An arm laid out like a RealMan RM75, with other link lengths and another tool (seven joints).
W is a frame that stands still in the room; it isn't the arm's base.
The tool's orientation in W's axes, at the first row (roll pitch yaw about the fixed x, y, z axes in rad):
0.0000, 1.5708, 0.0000
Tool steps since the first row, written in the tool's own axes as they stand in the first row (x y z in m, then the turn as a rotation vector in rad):
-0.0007, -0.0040, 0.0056, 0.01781, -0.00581, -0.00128
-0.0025, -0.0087, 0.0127, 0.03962, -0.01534, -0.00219
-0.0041, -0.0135, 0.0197, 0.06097, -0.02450, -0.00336
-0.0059, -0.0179, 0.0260, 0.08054, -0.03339, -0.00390
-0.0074, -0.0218, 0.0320, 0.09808, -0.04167, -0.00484
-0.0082, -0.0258, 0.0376, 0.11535, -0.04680, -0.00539
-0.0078, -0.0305, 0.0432, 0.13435, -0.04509, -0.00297
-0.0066, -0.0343, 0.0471, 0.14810, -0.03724, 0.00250
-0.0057, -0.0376, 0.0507, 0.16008, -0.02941, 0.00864
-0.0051, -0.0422, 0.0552, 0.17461, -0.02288, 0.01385
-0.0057, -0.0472, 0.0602, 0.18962, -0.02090, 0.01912
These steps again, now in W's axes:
0.0056, -0.0040, 0.0007, -0.00128, -0.00581, -0.01781
0.0127, -0.0087, 0.0025, -0.00219, -0.01534, -0.03962
0.0197, -0.0135, 0.0041, -0.00336, -0.02450, -0.06097
0.0260, -0.0179, 0.0059, -0.00390, -0.03339, -0.08054
0.0320, -0.0218, 0.0074, -0.00484, -0.04167, -0.09808
0.0376, -0.0258, 0.0082, -0.00539, -0.04680, -0.11535
0.0432, -0.0305, 0.0078, -0.00297, -0.04509, -0.13435
0.0471, -0.0343, 0.0066, 0.00250, -0.03724, -0.14810
0.0507, -0.0376, 0.0057, 0.00864, -0.02941, -0.16008
0.0552, -0.0422, 0.0051, 0.01385, -0.02288, -0.17461
0.0602, -0.0472, 0.0057, 0.01912, -0.02090, -0.18962

